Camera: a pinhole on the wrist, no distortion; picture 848 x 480 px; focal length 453.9 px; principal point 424.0 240.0 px. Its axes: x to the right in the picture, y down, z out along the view. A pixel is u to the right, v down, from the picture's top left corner.
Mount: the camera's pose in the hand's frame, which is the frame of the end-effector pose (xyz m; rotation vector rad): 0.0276 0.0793 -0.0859 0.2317 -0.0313 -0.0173
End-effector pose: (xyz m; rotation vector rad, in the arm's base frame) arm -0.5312 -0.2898 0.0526 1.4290 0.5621 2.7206
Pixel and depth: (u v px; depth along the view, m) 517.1 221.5 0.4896
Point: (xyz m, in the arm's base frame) -0.2933 -0.1001 0.3245
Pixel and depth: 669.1 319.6 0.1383
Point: -0.5327 -0.3201 0.1819
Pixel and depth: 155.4 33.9 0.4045
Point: -0.2202 -0.0767 -0.0545
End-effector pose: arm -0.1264 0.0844 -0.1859 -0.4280 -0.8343 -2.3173
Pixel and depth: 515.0 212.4 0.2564
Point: -0.1623 0.1566 -0.0293
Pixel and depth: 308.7 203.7 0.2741
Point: -0.0753 0.2242 -0.0827
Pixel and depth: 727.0 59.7 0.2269
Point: -0.2854 0.1238 -0.0437
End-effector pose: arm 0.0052 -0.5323 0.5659 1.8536 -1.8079 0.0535
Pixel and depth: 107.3 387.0 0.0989
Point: -0.0879 -0.4937 0.5663
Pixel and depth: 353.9 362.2 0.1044
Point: -0.0790 -0.5445 0.5797
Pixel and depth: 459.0 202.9 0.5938
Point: -0.0545 -0.7798 0.1402
